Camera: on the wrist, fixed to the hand. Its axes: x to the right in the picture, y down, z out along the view.
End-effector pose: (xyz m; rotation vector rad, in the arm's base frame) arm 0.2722 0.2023 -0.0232 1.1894 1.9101 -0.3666
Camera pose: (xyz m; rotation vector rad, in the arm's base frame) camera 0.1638 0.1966 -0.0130 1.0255 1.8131 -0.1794
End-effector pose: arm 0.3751 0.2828 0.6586 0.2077 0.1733 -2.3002
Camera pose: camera 0.3048 0.3479 0.6066 -0.0032 0.3859 -2.2436
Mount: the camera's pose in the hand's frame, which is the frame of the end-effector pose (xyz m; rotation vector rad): 0.0106 -0.0926 -0.0566 -0.2278 -0.0835 0.0194
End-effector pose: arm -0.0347 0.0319 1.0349 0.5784 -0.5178 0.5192
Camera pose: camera 0.0449 0.0038 0.9658 0.3786 -0.6529 0.4484
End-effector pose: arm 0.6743 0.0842 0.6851 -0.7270 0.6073 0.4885
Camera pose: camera 0.7186 -0.0154 0.6874 -0.9124 0.4853 0.6095
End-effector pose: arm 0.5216 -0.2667 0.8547 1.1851 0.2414 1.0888
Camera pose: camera 0.5407 -0.2201 0.7580 1.0274 0.0395 1.0513
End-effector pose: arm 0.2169 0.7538 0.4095 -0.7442 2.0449 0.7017
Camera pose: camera 0.2491 0.6496 0.4096 -0.8101 1.9187 0.9724
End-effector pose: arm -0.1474 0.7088 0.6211 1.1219 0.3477 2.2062
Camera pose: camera -0.1586 0.7892 0.5483 1.0911 0.0480 2.1450
